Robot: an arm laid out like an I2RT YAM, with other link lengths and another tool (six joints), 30 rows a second.
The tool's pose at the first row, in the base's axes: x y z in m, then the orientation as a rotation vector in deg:
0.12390 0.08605 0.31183 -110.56 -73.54 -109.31
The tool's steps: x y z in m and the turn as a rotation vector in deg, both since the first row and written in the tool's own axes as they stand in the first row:
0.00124 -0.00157 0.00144 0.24 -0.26 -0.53
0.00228 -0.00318 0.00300 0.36 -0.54 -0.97
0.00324 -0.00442 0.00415 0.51 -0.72 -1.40
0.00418 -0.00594 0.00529 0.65 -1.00 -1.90
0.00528 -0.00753 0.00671 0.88 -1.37 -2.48
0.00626 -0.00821 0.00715 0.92 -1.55 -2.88
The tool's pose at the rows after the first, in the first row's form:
0.12378 0.08851 0.31194 -110.61 -74.42 -109.13
0.12376 0.09098 0.31183 -110.76 -75.11 -109.00
0.12367 0.09292 0.31189 -110.79 -75.79 -108.92
0.12341 0.09502 0.31181 -110.91 -76.57 -108.80
0.12328 0.09742 0.31179 -111.07 -77.54 -108.55
0.12302 0.09857 0.31226 -111.15 -78.10 -108.56

